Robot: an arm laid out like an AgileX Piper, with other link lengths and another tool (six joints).
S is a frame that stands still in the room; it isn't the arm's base.
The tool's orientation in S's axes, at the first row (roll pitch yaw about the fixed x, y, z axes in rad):
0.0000 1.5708 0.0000
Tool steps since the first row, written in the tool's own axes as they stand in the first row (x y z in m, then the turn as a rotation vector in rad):
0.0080 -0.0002 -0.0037 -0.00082 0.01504 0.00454
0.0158 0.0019 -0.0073 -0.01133 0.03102 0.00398
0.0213 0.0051 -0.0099 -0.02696 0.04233 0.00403
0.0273 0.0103 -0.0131 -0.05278 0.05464 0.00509
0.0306 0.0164 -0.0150 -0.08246 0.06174 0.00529
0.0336 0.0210 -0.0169 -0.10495 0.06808 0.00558
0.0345 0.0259 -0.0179 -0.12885 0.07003 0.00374
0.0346 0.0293 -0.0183 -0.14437 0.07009 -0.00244
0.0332 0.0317 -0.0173 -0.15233 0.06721 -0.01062
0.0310 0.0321 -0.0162 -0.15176 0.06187 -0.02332
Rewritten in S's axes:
-0.0037 -0.0002 -0.0080 0.00454 0.01504 0.00082
-0.0073 0.0019 -0.0158 0.00398 0.03102 0.01133
-0.0099 0.0051 -0.0213 0.00403 0.04233 0.02696
-0.0131 0.0103 -0.0273 0.00509 0.05464 0.05278
-0.0150 0.0164 -0.0306 0.00529 0.06174 0.08246
-0.0169 0.0210 -0.0336 0.00558 0.06808 0.10495
-0.0179 0.0259 -0.0345 0.00374 0.07003 0.12885
-0.0183 0.0293 -0.0346 -0.00244 0.07009 0.14437
-0.0173 0.0317 -0.0332 -0.01062 0.06721 0.15233
-0.0162 0.0321 -0.0310 -0.02332 0.06187 0.15176

